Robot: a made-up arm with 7 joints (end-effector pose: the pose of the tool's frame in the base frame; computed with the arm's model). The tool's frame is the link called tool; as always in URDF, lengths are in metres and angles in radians. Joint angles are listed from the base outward.
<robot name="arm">
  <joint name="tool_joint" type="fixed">
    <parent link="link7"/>
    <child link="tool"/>
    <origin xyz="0 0 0" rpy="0 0 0"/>
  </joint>
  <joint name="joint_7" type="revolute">
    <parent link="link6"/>
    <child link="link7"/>
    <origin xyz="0.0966 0.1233 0" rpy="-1.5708 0 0"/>
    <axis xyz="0 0 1"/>
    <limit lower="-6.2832" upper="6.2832"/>
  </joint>
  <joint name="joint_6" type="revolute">
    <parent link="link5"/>
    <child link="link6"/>
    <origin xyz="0 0 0" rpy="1.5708 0 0"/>
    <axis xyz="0 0 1"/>
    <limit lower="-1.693" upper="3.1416"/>
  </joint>
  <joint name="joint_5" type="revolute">
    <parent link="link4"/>
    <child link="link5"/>
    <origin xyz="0.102 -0.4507 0" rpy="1.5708 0 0"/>
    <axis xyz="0 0 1"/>
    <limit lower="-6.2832" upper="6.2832"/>
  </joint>
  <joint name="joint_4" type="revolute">
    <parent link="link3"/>
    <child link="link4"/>
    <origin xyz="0.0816 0 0" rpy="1.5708 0 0"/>
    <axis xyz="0 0 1"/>
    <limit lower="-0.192" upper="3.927"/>
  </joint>
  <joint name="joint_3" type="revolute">
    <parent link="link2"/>
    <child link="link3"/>
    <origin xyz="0 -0.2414 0" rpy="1.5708 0 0"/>
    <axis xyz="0 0 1"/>
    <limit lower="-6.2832" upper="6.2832"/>
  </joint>
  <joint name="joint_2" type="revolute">
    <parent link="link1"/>
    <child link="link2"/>
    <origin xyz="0 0 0" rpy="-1.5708 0 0"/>
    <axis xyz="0 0 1"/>
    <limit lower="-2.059" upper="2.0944"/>
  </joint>
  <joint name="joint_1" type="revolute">
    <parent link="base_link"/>
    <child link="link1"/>
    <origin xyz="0 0 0.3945" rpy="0 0 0"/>
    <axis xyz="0 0 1"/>
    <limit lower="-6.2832" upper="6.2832"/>
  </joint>
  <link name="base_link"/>
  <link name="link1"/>
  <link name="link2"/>
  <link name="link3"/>
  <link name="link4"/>
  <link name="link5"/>
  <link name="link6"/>
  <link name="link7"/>
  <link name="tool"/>
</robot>
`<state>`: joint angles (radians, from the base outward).
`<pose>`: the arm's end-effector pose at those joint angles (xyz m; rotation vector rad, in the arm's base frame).
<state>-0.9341 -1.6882 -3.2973 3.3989 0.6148 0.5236 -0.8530</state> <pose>-0.4970 0.6440 0.4882 -0.2813 -1.9443 -0.6888</pose>
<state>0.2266 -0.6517 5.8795 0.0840 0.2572 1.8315 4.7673</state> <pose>0.2344 0.0534 0.2356 -1.4339 -1.3062 0.4961</pose>
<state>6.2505 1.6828 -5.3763 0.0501 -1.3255 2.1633 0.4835</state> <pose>-0.2390 0.0473 0.1968 0.2596 2.3145 -0.9547</pose>
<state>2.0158 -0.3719 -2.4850 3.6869 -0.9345 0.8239 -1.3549</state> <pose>-0.1644 -0.1274 1.1433 0.8425 -0.3599 0.4344</pose>
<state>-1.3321 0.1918 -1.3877 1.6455 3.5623 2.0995 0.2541</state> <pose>-0.4899 -0.2564 0.8979 -0.7104 -0.3636 -2.4152</pose>
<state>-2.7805 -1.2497 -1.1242 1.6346 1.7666 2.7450 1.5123</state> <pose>0.1347 0.4198 0.8167 -0.3471 2.0465 -1.9242</pose>
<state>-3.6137 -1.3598 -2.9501 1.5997 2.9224 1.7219 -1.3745</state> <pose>0.6028 -0.1464 -0.0751 -0.5744 1.1104 -1.3265</pose>
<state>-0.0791 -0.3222 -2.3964 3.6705 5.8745 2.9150 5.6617</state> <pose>-0.1364 0.1062 0.9266 1.0210 -2.4676 0.3050</pose>
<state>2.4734 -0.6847 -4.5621 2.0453 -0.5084 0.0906 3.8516</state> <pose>0.0878 -0.7151 0.8340 1.0764 1.2471 -1.9538</pose>
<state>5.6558 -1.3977 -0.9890 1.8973 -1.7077 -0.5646 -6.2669</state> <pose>-0.5390 -0.0589 0.8855 0.2131 -0.3581 0.5814</pose>
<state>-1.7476 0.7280 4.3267 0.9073 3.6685 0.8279 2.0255</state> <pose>-0.5374 0.3089 0.5362 0.3322 -1.1590 -1.8424</pose>
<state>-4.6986 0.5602 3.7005 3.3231 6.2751 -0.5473 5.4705</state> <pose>-0.1414 0.5500 0.8675 -1.2625 0.4343 1.2479</pose>
